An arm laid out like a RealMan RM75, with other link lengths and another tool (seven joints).
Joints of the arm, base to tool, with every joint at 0 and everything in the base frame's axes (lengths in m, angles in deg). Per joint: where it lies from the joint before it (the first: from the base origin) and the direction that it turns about. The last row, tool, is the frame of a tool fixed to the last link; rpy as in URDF.
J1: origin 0.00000 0.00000 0.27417 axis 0 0 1
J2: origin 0.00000 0.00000 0.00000 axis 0 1 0
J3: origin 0.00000 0.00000 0.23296 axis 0 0 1
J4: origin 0.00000 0.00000 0.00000 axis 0 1 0
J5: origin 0.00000 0.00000 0.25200 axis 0 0 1
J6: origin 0.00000 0.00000 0.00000 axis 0 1 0
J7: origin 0.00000 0.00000 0.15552 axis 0 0 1
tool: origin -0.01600 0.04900 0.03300 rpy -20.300 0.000 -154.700
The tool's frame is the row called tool.
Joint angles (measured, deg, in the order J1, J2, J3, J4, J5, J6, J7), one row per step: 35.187, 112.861, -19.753, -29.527, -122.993, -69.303, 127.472; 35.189, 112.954, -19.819, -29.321, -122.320, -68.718, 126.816; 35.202, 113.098, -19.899, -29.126, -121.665, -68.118, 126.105; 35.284, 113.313, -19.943, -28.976, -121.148, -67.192, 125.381; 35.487, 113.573, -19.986, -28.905, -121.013, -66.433, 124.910; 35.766, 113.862, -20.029, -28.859, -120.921, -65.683, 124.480; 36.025, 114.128, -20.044, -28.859, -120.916, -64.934, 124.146; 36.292, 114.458, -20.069, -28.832, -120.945, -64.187, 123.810; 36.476, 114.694, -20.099, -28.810, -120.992, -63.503, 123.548; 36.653, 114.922, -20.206, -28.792, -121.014, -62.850, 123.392
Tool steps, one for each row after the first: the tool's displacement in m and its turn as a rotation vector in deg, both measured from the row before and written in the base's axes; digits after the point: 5 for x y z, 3 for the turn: 0.00001, 0.00108, -0.00016, 0.658, -0.112, 0.107; -0.00015, 0.00101, -0.00065, 0.624, -0.148, 0.140; 0.00024, 0.00173, -0.00103, 0.724, -0.378, -0.017; -0.00063, 0.00170, -0.00201, 0.349, -0.397, 0.029; -0.00127, 0.00199, -0.00224, 0.305, -0.388, 0.085; -0.00090, 0.00195, -0.00189, 0.294, -0.414, -0.002; -0.00110, 0.00174, -0.00270, 0.204, -0.376, 0.001; -0.00032, 0.00141, -0.00194, 0.202, -0.386, -0.087; -0.00046, 0.00139, -0.00198, 0.142, -0.325, -0.108
